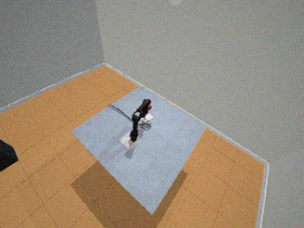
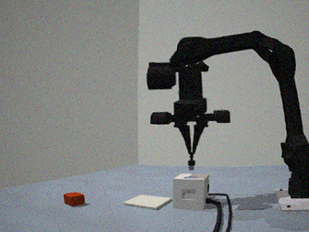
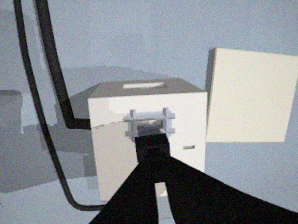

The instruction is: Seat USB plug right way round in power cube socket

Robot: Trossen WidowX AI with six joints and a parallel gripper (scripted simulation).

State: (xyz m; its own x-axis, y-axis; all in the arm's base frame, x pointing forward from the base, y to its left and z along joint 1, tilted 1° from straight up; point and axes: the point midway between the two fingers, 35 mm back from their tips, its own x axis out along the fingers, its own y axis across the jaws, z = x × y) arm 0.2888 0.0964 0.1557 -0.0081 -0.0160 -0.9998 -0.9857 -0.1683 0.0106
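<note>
Right now the dark USB plug is 2 cm below my gripper tip. Also, from my gripper tip: flat cream pad: 12 cm ahead, 1 cm to the left, 13 cm below; red block: 27 cm ahead, 13 cm to the left, 12 cm below.
</note>
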